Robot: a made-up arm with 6 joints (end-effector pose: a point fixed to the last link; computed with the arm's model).
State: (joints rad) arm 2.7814 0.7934 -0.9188 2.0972 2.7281 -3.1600
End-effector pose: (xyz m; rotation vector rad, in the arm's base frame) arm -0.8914 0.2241 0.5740 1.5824 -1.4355 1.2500
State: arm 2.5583 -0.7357 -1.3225 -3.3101 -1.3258 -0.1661
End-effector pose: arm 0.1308 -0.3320 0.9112 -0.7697 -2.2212 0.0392
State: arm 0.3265 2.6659 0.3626 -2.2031 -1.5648 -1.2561
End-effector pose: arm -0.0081 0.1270 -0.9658 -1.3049 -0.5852 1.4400
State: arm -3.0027 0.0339 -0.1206 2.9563 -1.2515 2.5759
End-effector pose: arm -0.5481 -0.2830 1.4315 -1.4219 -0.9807 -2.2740
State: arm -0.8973 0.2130 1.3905 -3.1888 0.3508 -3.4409
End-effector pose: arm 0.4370 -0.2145 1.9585 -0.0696 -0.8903 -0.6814
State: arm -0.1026 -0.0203 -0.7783 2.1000 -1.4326 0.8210
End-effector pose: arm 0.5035 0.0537 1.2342 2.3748 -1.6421 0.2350
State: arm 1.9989 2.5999 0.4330 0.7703 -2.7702 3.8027
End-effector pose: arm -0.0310 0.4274 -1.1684 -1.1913 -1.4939 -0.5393
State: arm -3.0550 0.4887 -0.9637 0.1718 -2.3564 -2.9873
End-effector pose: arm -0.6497 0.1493 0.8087 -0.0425 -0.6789 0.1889
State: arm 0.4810 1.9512 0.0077 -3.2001 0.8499 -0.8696
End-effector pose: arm 0.6759 0.5870 -0.5950 0.7147 -1.1151 -2.5848
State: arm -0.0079 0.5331 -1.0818 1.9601 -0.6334 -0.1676
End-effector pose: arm 0.7477 0.0730 0.7680 -1.8763 1.4215 0.9195
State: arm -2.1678 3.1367 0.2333 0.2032 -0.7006 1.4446
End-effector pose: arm 0.1200 0.5389 -0.9691 1.5356 0.4991 1.2149
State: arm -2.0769 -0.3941 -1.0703 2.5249 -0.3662 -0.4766
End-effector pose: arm 0.1182 -0.1367 1.1441 -0.7210 2.1573 -0.9325
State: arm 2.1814 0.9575 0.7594 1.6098 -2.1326 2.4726
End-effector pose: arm -0.8699 1.2290 1.0913 2.0913 -0.0177 0.1820
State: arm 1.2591 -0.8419 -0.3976 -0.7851 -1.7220 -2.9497
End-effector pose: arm 0.0495 -0.3261 1.1987 1.0568 2.1035 -1.3305
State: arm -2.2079 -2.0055 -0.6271 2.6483 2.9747 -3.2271
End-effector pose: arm 0.7574 0.7155 0.4121 1.4222 1.0200 -1.3106
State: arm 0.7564 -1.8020 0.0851 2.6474 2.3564 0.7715
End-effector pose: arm -1.1233 -0.8082 0.5643 1.6157 1.3689 0.1303
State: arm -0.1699 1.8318 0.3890 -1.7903 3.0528 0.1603
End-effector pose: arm 0.9622 -0.1191 -0.5204 -1.4442 -0.9252 -1.7552
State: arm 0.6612 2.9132 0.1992 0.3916 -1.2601 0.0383
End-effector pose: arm -0.0431 -0.2771 -1.0682 1.0518 -2.0037 -0.0222
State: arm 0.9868 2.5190 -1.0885 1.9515 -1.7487 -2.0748
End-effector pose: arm -0.0141 0.1189 -0.5144 -2.7686 0.8653 0.5590
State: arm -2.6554 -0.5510 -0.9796 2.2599 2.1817 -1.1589
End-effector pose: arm 0.0926 -0.1007 1.2294 0.3751 0.1954 -0.2605
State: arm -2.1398 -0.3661 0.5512 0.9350 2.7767 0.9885
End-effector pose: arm 0.0090 0.2434 1.9362 2.3830 0.9252 -0.7028
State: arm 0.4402 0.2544 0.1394 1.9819 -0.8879 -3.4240
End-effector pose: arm 0.7326 0.4369 1.5683 1.4244 -0.4694 -0.1287
